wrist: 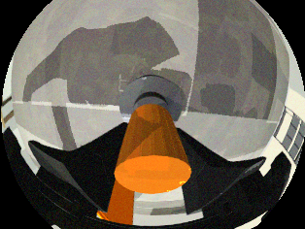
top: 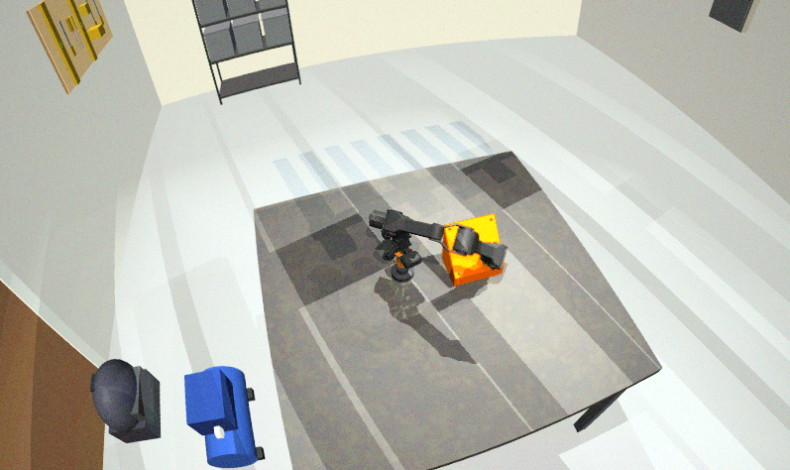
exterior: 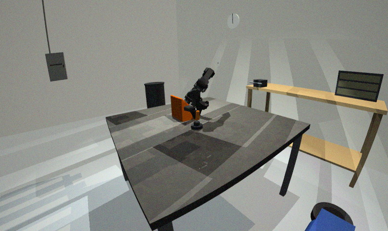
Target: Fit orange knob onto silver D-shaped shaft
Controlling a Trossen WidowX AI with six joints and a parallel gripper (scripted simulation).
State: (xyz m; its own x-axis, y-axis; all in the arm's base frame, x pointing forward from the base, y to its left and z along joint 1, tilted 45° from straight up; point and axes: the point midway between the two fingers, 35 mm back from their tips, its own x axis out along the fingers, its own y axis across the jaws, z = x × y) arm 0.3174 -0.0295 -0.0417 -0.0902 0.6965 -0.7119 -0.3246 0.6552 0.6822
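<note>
The orange knob lies 3 cm above my gripper tip. The rest, counted from my gripper tip: round pedestal 4 cm below.
</note>
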